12 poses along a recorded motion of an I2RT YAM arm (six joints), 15 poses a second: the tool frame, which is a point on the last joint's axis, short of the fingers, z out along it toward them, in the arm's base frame.
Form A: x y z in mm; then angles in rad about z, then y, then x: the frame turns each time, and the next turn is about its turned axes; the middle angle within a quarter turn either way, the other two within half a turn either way.
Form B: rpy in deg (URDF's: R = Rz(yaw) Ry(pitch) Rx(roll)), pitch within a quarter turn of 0, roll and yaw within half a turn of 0; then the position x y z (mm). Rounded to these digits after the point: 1 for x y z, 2 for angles.
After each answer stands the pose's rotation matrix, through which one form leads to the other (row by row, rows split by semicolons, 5 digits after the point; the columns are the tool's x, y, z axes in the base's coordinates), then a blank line. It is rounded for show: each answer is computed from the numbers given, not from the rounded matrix.
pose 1, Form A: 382.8 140.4 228.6 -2.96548 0.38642 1.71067
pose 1, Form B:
98.01 22.14 -169.91 382.8 140.4 228.6
-0.91194 -0.39185 -0.12176; -0.16228 0.07188 0.98412; -0.37687 0.91722 -0.12914

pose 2, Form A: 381.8 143.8 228.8 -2.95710 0.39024 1.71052
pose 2, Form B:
98.01 22.36 -169.43 381.8 143.8 228.8
-0.90912 -0.39586 -0.12958; -0.16966 0.06780 0.98317; -0.38041 0.91580 -0.12880

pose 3, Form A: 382.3 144.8 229.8 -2.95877 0.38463 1.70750
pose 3, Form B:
97.83 22.04 -169.53 382.3 144.8 229.8
-0.91149 -0.39030 -0.12983; -0.16852 0.06643 0.98346; -0.37522 0.91829 -0.12632

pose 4, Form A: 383.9 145.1 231.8 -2.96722 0.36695 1.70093
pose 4, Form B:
97.46 21.02 -170.01 383.9 145.1 231.8
-0.91927 -0.37286 -0.12617; -0.16194 0.06608 0.98459; -0.35877 0.92553 -0.12113

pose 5, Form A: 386.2 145.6 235.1 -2.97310 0.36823 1.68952
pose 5, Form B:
96.80 21.10 -170.35 386.2 145.6 235.1
-0.91975 -0.37223 -0.12448; -0.15646 0.05683 0.98605; -0.35996 0.92640 -0.11051

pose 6, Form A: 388.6 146.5 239.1 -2.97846 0.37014 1.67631
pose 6, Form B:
96.05 21.21 -170.65 388.6 146.5 239.1
-0.91990 -0.37206 -0.12391; -0.15141 0.04550 0.98742; -0.36175 0.92709 -0.09819

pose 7, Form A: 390.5 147.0 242.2 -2.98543 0.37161 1.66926
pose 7, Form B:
95.64 21.29 -171.05 390.5 147.0 242.2
-0.92041 -0.37225 -0.11951; -0.14491 0.04091 0.98860; -0.36312 0.92723 -0.09159

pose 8, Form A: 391.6 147.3 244.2 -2.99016 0.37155 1.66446
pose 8, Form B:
95.37 21.29 -171.32 391.6 147.3 244.2
-0.92110 -0.37144 -0.11663; -0.14056 0.03793 0.98935; -0.36306 0.92768 -0.08715

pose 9, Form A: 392.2 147.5 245.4 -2.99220 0.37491 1.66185
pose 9, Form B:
95.22 21.48 -171.44 392.2 147.5 245.4
-0.92018 -0.37414 -0.11530; -0.13850 0.03564 0.98972; -0.36619 0.92669 -0.08461

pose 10, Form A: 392.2 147.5 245.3 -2.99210 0.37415 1.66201
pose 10, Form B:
95.23 21.44 -171.43 392.2 147.5 245.3
-0.92044 -0.37347 -0.11540; -0.13863 0.03586 0.98969; -0.36548 0.92695 -0.08479

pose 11, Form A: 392.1 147.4 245.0 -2.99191 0.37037 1.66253
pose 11, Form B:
95.26 21.22 -171.42 392.1 147.4 245.0
-0.92177 -0.37007 -0.11571; -0.13901 0.03683 0.98961; -0.36196 0.92827 -0.08539

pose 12, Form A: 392.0 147.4 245.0 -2.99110 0.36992 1.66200
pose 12, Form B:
95.23 21.19 -171.38 392.0 147.4 245.0
-0.92182 -0.36962 -0.11675; -0.13978 0.03607 0.98952; -0.36154 0.92848 -0.08492

